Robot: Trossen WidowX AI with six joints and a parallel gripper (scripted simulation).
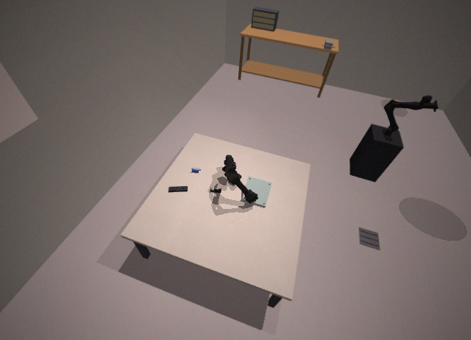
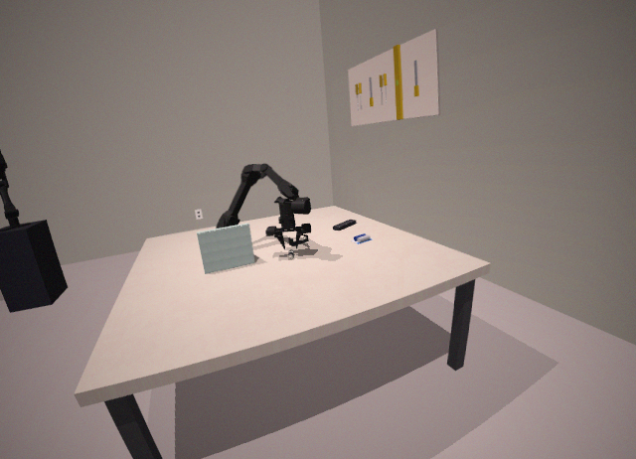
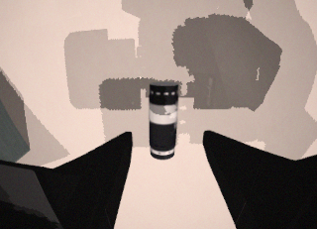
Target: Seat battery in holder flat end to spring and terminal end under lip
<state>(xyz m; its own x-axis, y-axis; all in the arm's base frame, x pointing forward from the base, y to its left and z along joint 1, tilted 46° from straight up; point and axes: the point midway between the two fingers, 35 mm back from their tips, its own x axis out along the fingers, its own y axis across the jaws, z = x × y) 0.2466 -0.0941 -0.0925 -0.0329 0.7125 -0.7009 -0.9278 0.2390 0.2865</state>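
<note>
Now: the battery 3 cm below my gripper tip.
</note>
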